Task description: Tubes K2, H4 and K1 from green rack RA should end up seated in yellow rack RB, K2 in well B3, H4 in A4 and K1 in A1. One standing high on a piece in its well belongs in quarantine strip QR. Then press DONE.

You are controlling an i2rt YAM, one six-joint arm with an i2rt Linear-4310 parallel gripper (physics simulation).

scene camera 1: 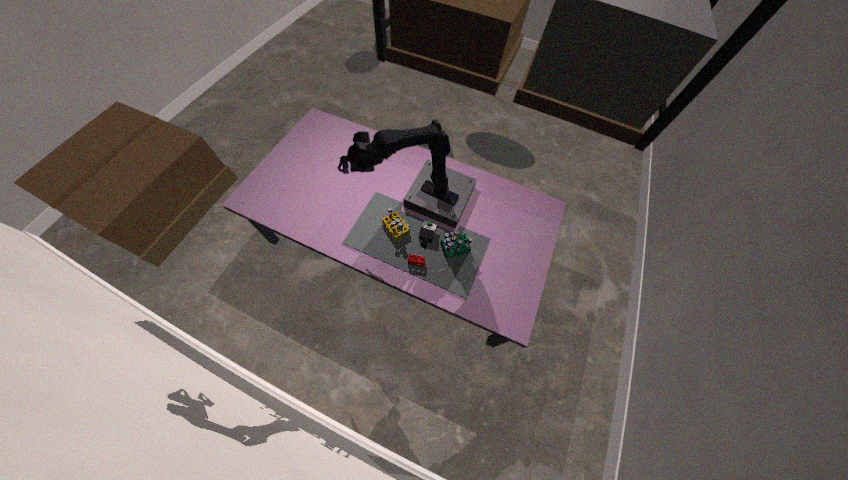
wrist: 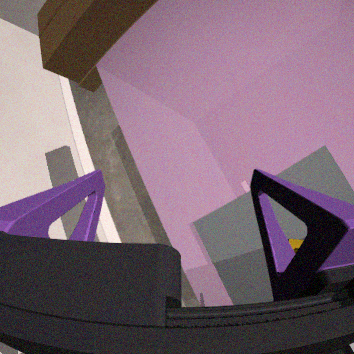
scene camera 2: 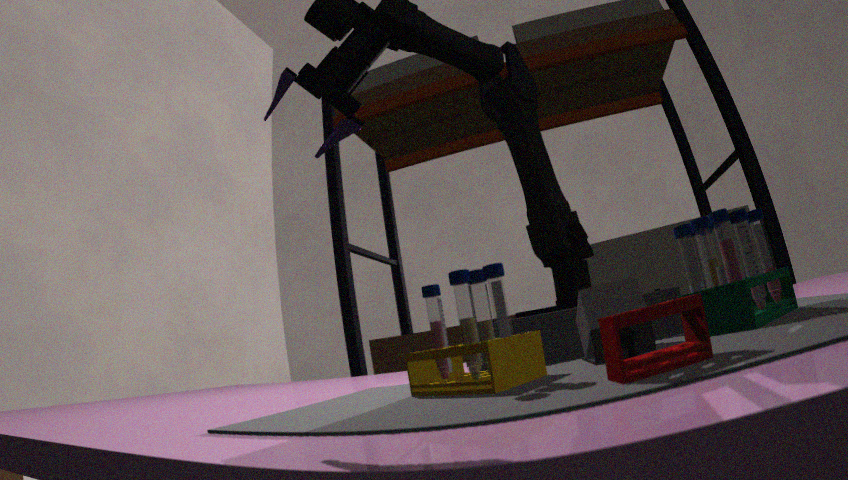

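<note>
Yellow rack RB stands on the grey mat with several blue-capped tubes upright in it; a sliver of its yellow body shows in the wrist view. Green rack RA holds several blue-capped tubes. Well labels and tube names are too small to read. The red strip, probably QR, stands between the racks nearer the table's front edge and holds no tubes. A small grey box with a green top, probably DONE, sits between the racks. My gripper is open and empty, high above the table, left of rack RB.
The grey mat lies on the pink table. The arm's base plate is behind the racks. A brown box stands beyond the table's left end. A shelf unit stands behind.
</note>
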